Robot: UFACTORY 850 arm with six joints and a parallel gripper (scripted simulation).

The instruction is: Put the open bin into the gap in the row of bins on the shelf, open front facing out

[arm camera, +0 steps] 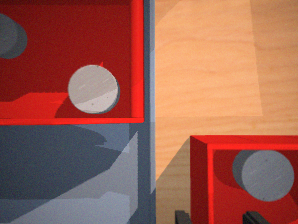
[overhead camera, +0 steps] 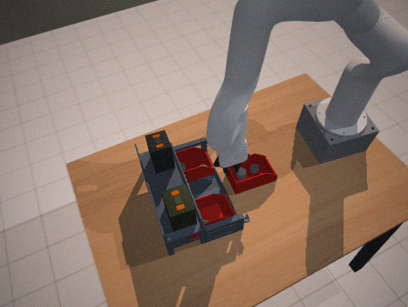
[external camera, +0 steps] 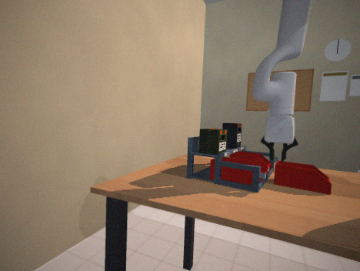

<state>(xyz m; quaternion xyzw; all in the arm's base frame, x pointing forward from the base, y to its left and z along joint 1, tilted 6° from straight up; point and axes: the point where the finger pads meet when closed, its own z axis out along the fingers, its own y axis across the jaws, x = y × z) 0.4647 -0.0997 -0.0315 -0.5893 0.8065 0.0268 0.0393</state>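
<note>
Now: hand 15 cm short of the blue-grey shelf, 5 cm to the left of it and 4 cm above it. From my hand the other things lie so: grey disc (5 cm ahead, 11 cm to the right, 8 cm below).
</note>
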